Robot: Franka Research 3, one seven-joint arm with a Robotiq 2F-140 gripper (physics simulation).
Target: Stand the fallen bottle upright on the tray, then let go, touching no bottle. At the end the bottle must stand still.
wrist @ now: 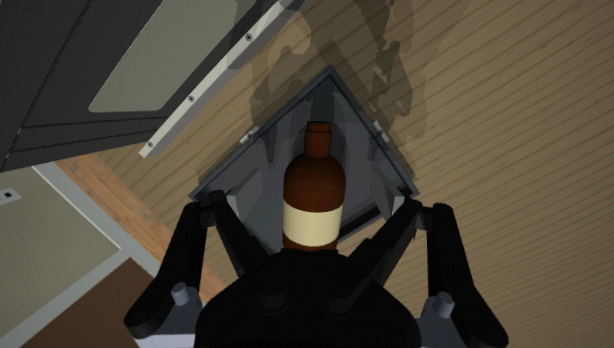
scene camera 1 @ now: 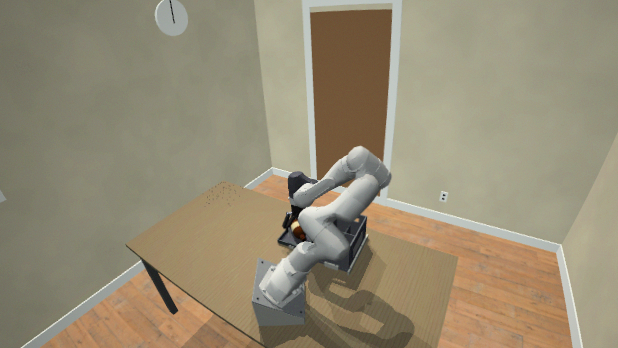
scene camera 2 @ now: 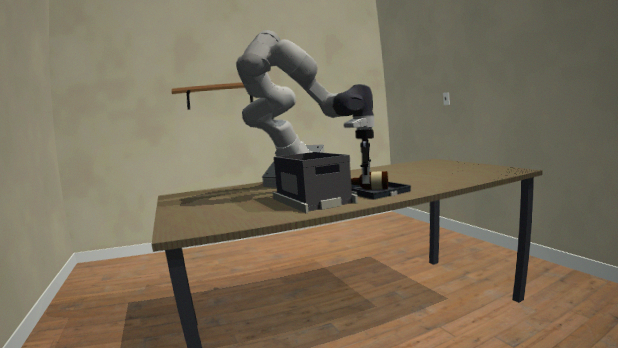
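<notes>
A brown bottle with a cream label (scene camera 1: 298,230) (scene camera 2: 379,180) (wrist: 314,182) lies on its side on the dark square tray (scene camera 1: 287,242) (scene camera 2: 401,189) (wrist: 357,150). In the wrist view its neck points to the top of the picture, toward a tray corner, and its base is partly hidden by the gripper body. My gripper (scene camera 2: 366,177) (wrist: 314,180) is open, pointing down low over the tray, with one finger on each side of the bottle. In the wrist view a gap shows between each finger pad and the bottle. Nothing is held.
A dark grey open box (scene camera 1: 359,237) (scene camera 2: 325,182) (wrist: 60,65) stands close beside the tray, on the side of the bottle's neck in the scene camera 2 view, with pale rails around its base. Tray and box stand near an edge of the wooden table (scene camera 1: 210,240) (scene camera 2: 220,220) (wrist: 480,125).
</notes>
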